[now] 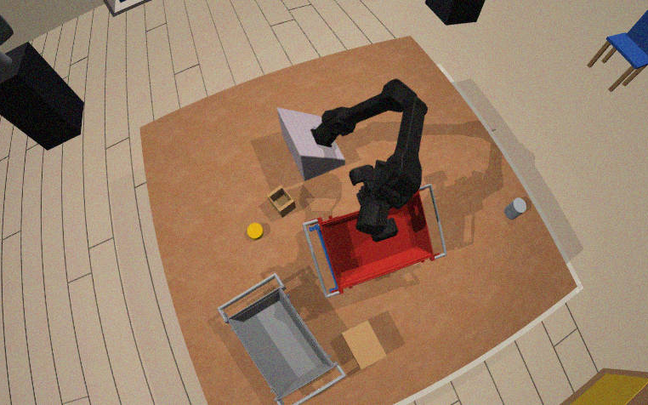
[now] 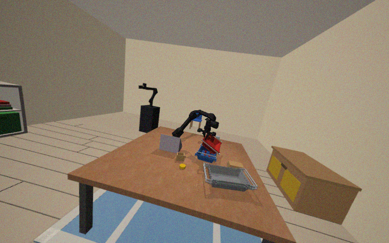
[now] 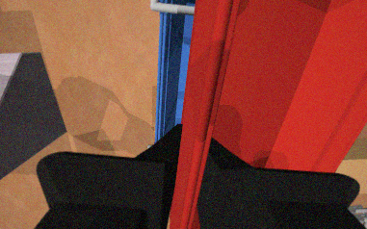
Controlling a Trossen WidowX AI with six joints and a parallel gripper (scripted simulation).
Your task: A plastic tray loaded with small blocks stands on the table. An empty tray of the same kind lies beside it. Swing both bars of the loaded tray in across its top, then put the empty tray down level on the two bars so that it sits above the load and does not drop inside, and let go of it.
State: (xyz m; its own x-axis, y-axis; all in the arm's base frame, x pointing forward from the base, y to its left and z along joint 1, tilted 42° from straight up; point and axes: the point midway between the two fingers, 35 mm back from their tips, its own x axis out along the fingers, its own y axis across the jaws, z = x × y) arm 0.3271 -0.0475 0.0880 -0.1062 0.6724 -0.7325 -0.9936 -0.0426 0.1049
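My gripper tip is 80 mm short of the red tray. The rest, counted from my gripper tip: yellow disc 110 mm behind, 310 mm to the right, 160 mm below; then cardboard box 170 mm behind, 210 mm to the right, 150 mm below; then tan block 320 mm ahead, 130 mm to the right, 140 mm below.
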